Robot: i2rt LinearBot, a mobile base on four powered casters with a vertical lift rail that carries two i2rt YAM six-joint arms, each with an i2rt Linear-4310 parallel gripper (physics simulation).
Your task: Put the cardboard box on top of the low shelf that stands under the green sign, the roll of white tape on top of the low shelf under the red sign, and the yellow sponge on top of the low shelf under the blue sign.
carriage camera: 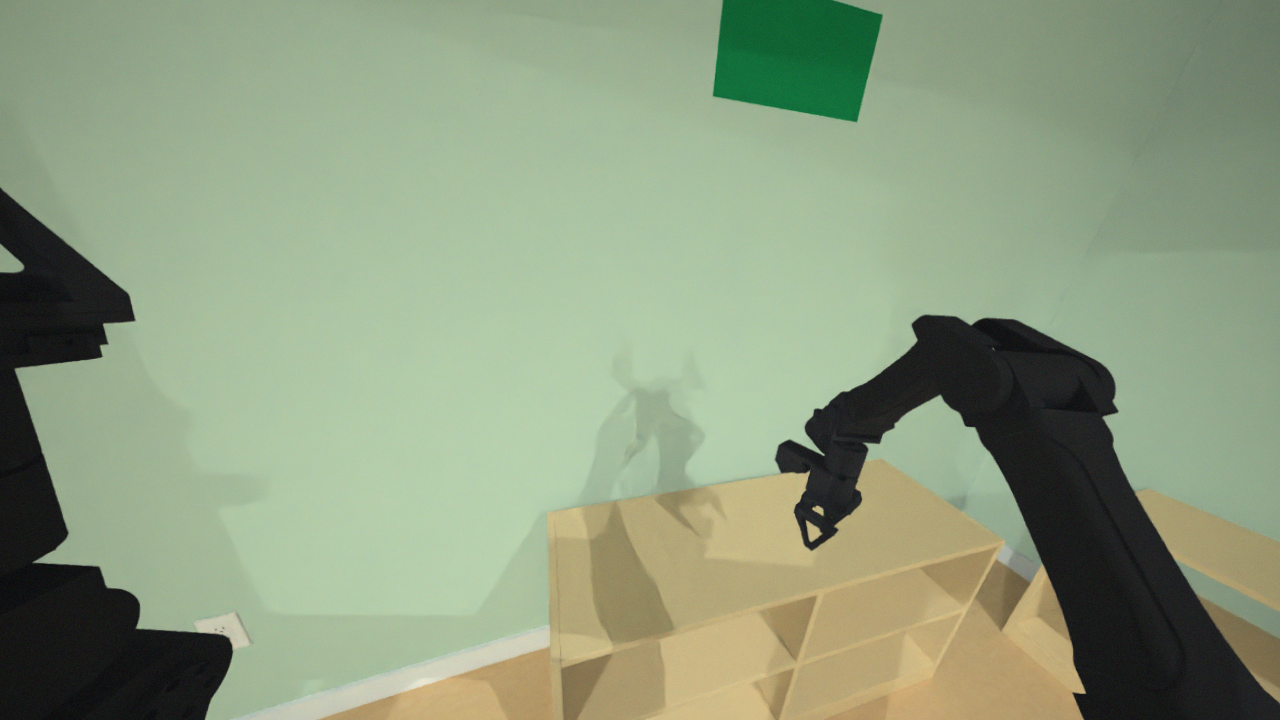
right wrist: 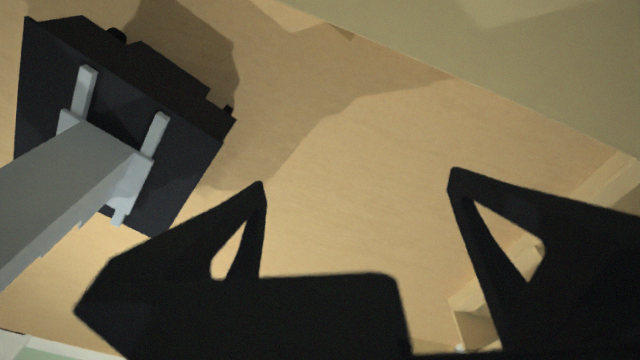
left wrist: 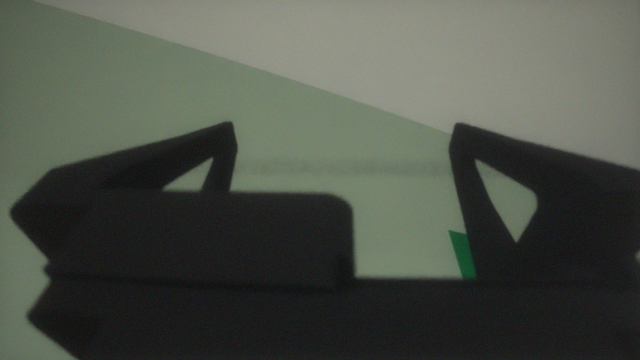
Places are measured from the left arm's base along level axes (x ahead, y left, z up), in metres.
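Pixels of known places: left gripper, fingertip midpoint: (left wrist: 342, 134); right gripper, fingertip midpoint: (carriage camera: 818, 536) (right wrist: 355, 184).
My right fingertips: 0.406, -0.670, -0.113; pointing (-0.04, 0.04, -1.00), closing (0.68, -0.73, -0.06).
Ahead of a thing's pixels: the offset from my right fingertips to its top centre, as dx, dy, dz. Level surfaces: height alone.
The green sign @[+0.464, +0.051, +1.019] (carriage camera: 796, 58) (left wrist: 461, 255) hangs on the wall. The low tan shelf @[dz -0.223] (carriage camera: 904, 514) stands below it in the carriage view, with bare top and open compartments. My right gripper (carriage camera: 812, 542) (right wrist: 355, 184) is open and empty; in the carriage view it overlaps the shelf top, and its height over or distance in front of the shelf is unclear. My left gripper (left wrist: 342, 134) is open and empty, raised facing the wall and ceiling; part of it shows at the carriage view's left edge. The cardboard box, tape, sponge, red sign and blue sign cannot be made out.
Another tan shelf (carriage camera: 1217, 546) stands at the right edge of the carriage view, partly behind my right arm. A wall outlet @[-0.002, +1.329, -0.376] (carriage camera: 223, 629) is at the lower left. The right wrist view shows my dark base (right wrist: 185, 165) and grey lift rail (right wrist: 65, 165) over the wooden floor @[dz -0.833] (right wrist: 360, 150).
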